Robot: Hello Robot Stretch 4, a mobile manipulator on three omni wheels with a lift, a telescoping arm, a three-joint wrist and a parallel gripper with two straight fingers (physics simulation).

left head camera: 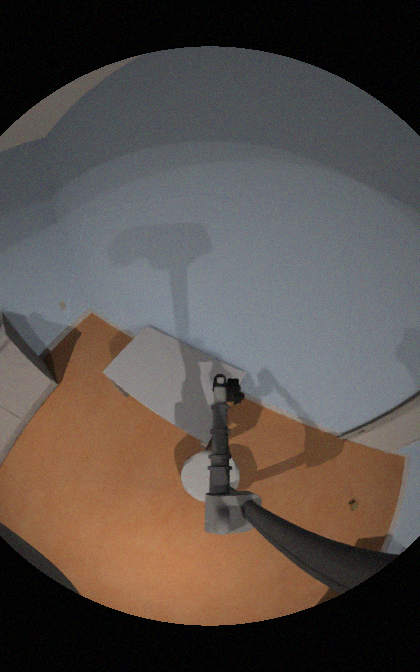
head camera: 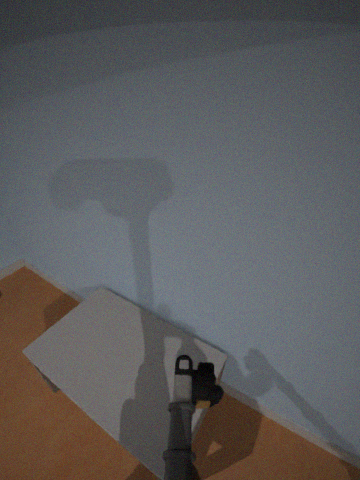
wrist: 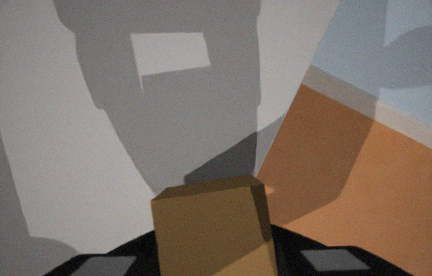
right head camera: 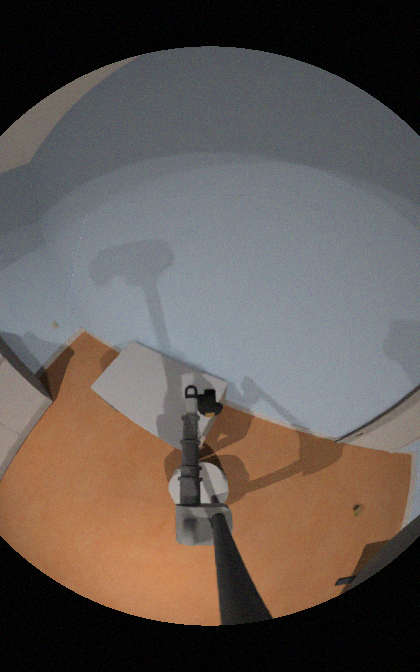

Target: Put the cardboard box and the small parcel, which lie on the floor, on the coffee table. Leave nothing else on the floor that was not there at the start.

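Frame: origin at the robot's base, x ahead, y left, z up, level; centimetres.
Seen in the pictures: gripper, between the fingertips: (head camera: 202,403) (wrist: 217,244) (right head camera: 209,413).
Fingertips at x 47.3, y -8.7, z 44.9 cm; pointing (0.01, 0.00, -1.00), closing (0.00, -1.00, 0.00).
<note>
Offsets run from my fingertips to a thing's top centre. Level surfaces: height alone.
My gripper (head camera: 206,382) (left head camera: 234,390) (right head camera: 209,400) (wrist: 217,244) is shut on the brown cardboard box @[dy +0.1, dx +1.2, dz +3.4 cm] (head camera: 203,404) (left head camera: 230,403) (right head camera: 210,414) (wrist: 212,220), whose front and top edge show between the dark fingers in the wrist view. It holds the box in the air above the right end of the pale coffee table @[dz -2.6 cm] (head camera: 75,360) (left head camera: 145,370) (right head camera: 130,385) (wrist: 50,150). The height above the top is hard to tell. A small brown thing @[dy -127.0, dx -107.9, dz -42.6 cm] (left head camera: 353,504) (right head camera: 357,510), which looks like the small parcel, lies on the floor to the right.
The blue wall (head camera: 280,200) runs behind the table. A pale cabinet (left head camera: 20,385) (right head camera: 17,405) stands at the left and a door (left head camera: 387,430) (right head camera: 385,435) is at the right. A dark foot (right head camera: 344,581) shows on the floor at the lower right.
</note>
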